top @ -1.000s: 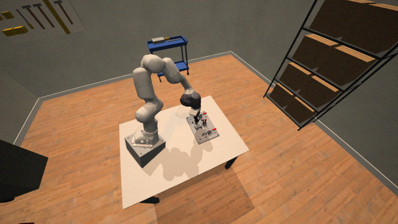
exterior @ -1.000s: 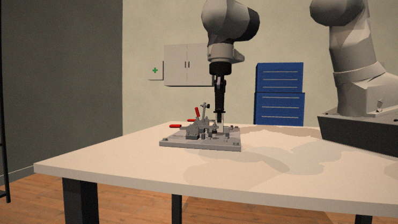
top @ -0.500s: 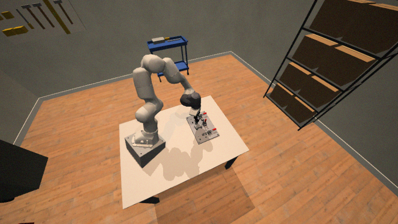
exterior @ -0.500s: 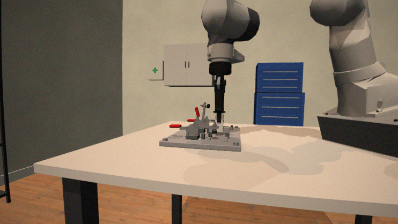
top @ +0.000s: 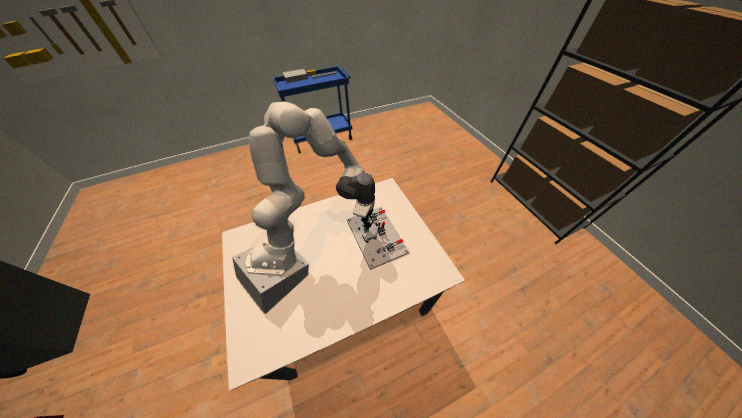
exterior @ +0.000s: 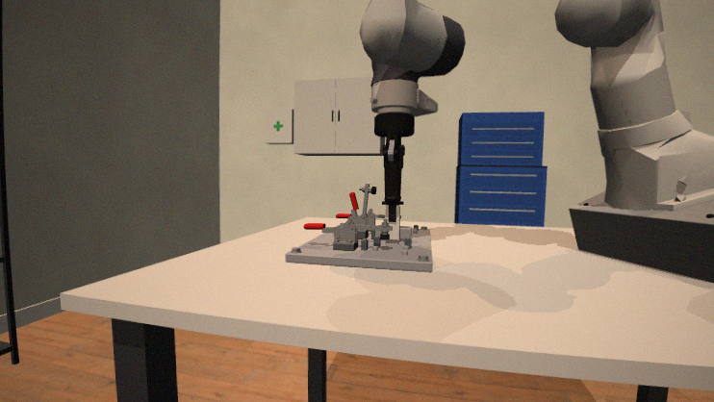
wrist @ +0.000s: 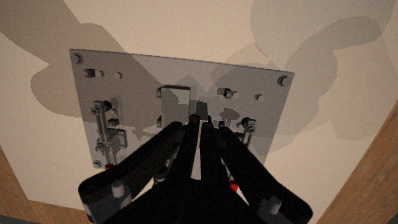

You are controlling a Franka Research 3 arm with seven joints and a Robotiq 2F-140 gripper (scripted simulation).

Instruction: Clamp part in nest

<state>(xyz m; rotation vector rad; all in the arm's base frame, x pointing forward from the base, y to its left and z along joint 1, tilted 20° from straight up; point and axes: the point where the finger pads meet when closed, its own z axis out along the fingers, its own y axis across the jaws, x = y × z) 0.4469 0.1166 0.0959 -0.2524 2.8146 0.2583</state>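
Now: the grey block part 40 mm to the right of my hand, 30 mm below it and 10 mm ahead of it. The rest, counted from my hand: grey fixture plate 50 mm below, 50 mm ahead, 30 mm to the right.
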